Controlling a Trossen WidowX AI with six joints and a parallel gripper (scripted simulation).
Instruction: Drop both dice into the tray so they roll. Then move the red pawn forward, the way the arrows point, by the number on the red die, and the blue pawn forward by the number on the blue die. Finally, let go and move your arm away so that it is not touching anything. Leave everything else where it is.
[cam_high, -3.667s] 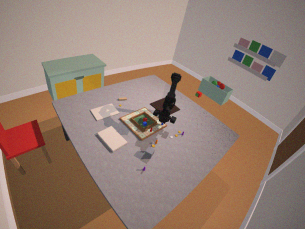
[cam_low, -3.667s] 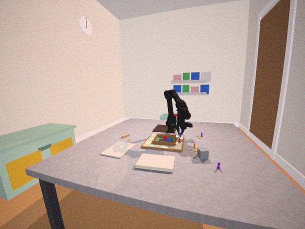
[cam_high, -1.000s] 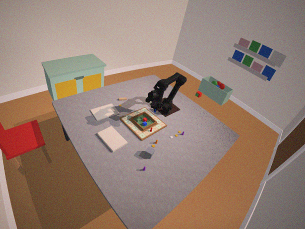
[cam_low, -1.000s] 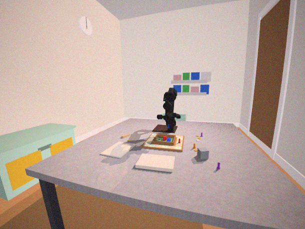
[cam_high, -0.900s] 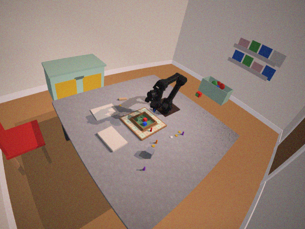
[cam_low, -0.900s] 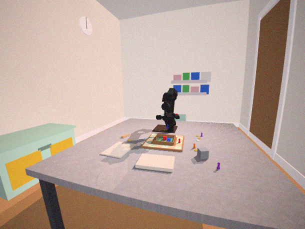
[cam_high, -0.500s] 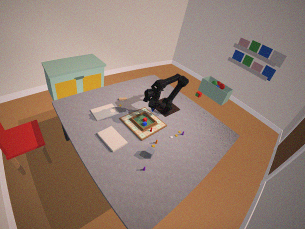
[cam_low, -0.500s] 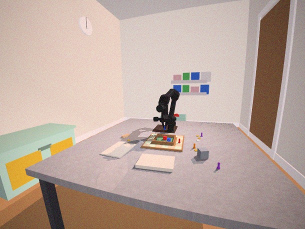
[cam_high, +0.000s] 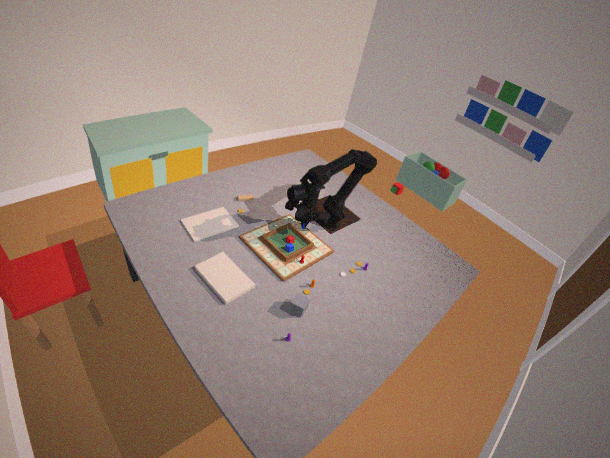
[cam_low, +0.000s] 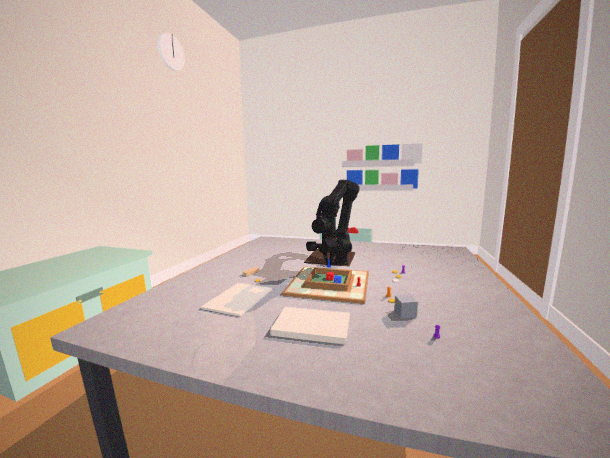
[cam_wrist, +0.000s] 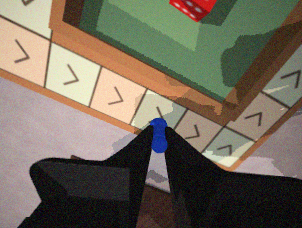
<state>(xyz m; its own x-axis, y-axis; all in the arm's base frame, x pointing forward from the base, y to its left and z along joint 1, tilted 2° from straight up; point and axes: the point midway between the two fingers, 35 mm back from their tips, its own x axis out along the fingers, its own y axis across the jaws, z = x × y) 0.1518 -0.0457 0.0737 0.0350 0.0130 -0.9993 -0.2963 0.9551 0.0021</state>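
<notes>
My gripper tip is 110 mm short of the green tray, 10 mm to the right of it and 30 mm above it. Round my gripper tip: red pawn 150 mm ahead, 130 mm to the left, 10 mm below; wooden block 50 mm ahead, 330 mm to the right, 30 mm below; blue pawn 10 mm above.
</notes>
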